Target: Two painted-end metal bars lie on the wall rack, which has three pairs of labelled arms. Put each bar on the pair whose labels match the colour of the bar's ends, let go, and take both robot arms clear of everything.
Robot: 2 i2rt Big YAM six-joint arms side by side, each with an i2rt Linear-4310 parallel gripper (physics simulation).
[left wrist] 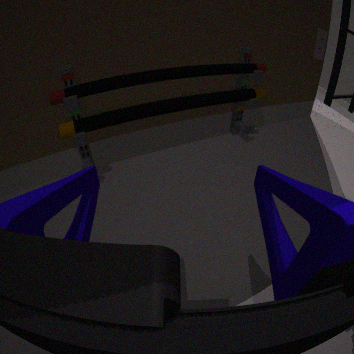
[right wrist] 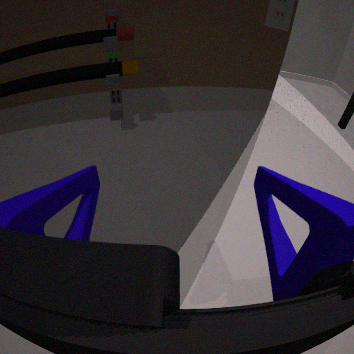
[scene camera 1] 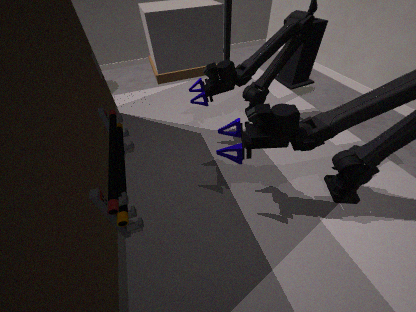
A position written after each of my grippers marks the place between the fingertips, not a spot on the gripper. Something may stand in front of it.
In view: my left gripper (scene camera 1: 217,141), my right gripper (right wrist: 176,174), an orange-ended bar (scene camera 1: 120,143), a red-ended bar (scene camera 1: 113,204) and a brown wall (scene camera 1: 65,246).
The orange-ended bar also shows in the left wrist view (left wrist: 66,129). The red-ended bar shows as well in the left wrist view (left wrist: 87,88). My left gripper shows as well in the left wrist view (left wrist: 176,174).
